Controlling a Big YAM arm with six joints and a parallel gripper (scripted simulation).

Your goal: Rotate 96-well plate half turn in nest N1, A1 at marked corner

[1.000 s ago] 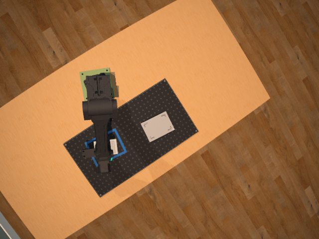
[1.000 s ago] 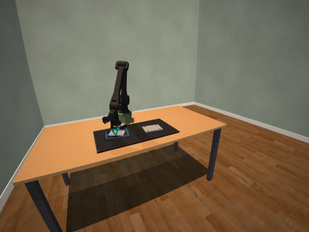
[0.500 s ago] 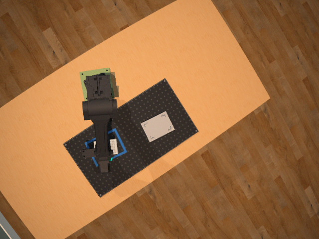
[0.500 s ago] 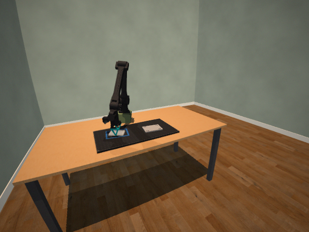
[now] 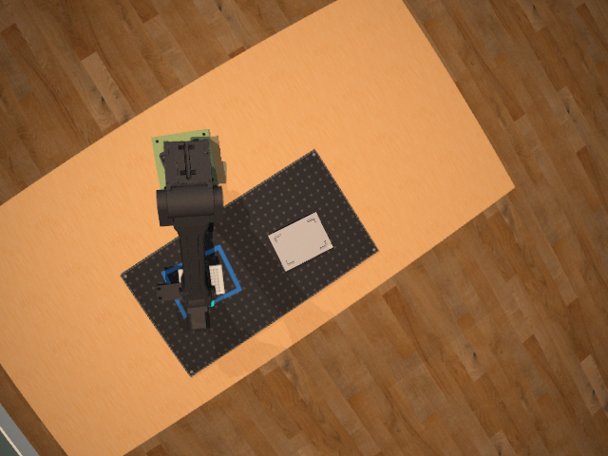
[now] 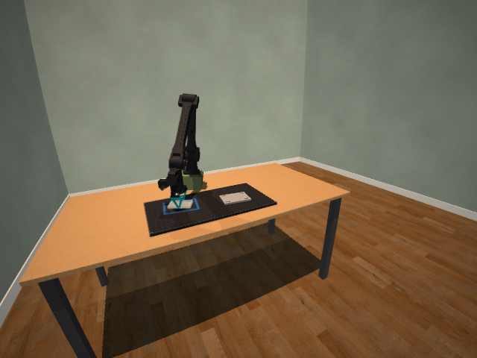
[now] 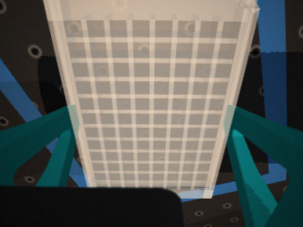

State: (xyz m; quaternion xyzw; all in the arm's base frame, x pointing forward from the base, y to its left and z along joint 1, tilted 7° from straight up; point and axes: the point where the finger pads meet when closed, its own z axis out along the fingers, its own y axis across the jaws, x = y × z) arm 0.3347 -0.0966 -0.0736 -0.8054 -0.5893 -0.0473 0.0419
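The plate nest N1 lies 320 mm to the left of my hand, 10 mm below it and 10 mm ahead of it. Also, from my hand: 96-well plate 10 mm below.
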